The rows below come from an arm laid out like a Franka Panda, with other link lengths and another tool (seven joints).
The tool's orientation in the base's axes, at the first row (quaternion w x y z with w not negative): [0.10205 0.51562 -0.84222 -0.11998]
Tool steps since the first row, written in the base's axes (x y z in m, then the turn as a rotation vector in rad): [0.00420 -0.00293 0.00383 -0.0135 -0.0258 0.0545]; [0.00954 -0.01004 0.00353 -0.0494 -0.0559 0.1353]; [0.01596 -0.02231 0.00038 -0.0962 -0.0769 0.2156]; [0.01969 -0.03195 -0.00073 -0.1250 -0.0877 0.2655]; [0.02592 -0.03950 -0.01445 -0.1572 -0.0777 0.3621]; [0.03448 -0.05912 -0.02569 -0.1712 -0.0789 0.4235]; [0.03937 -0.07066 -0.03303 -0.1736 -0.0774 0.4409]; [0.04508 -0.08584 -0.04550 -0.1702 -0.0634 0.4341]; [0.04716 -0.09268 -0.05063 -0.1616 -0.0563 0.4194]
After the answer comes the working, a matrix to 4 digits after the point.
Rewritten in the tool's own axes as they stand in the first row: [0.00092 -0.00366 -0.00517 0.0317 0.0168 -0.0503]; [0.00487 -0.01138 -0.00715 0.0785 0.0587 -0.1194]; [0.01280 -0.02316 -0.00724 0.1221 0.1137 -0.1839]; [0.01969 -0.03089 -0.00822 0.1470 0.1486 -0.2239]; [0.02298 -0.04368 0.00224 0.1572 0.2098 -0.3052]; [0.03613 -0.06298 0.00850 0.1675 0.2400 -0.3595]; [0.04389 -0.07444 0.01291 0.1680 0.2480 -0.3752]; [0.05429 -0.08976 0.02160 0.1537 0.2492 -0.3684]; [0.05922 -0.09610 0.02520 0.1428 0.2405 -0.3563]
The tool's axes in the first row as the columns of a matrix, in the base's axes (rounded; the answer above uses it unrounded):
[-0.4474 -0.8440 -0.2956]
[-0.8930 0.4395 0.0969]
[0.0482 0.3073 -0.9504]

